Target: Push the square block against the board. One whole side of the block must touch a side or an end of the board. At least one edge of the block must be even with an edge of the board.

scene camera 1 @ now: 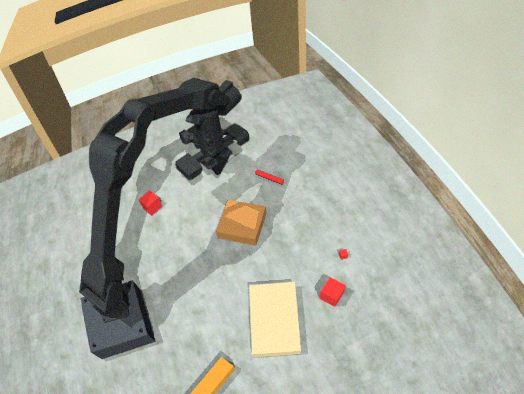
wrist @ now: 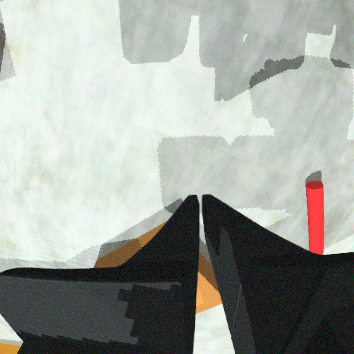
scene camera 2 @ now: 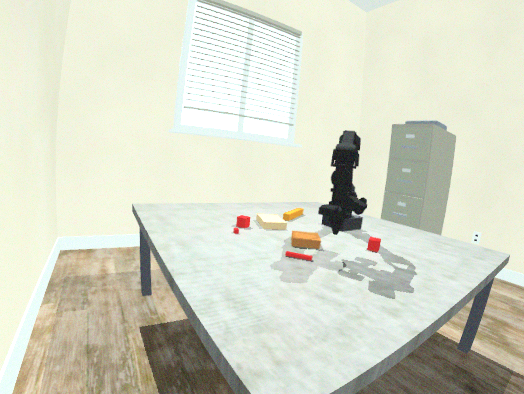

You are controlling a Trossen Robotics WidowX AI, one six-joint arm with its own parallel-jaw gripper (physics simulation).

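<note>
The square block is orange-brown and lies flat on the table, rotated slightly relative to the board. The pale yellow rectangular board lies flat, below and a little right of the block in scene camera 1, with a clear gap between them. My gripper is shut and empty, pointing down above the table. In scene camera 1 it is above and left of the block. In the wrist view the fingers hide much of the block; the board does not show there.
A red stick lies near the block. One red cube is left of it in scene camera 1. Another red cube and a tiny one are right of the board. An orange bar lies beyond the board.
</note>
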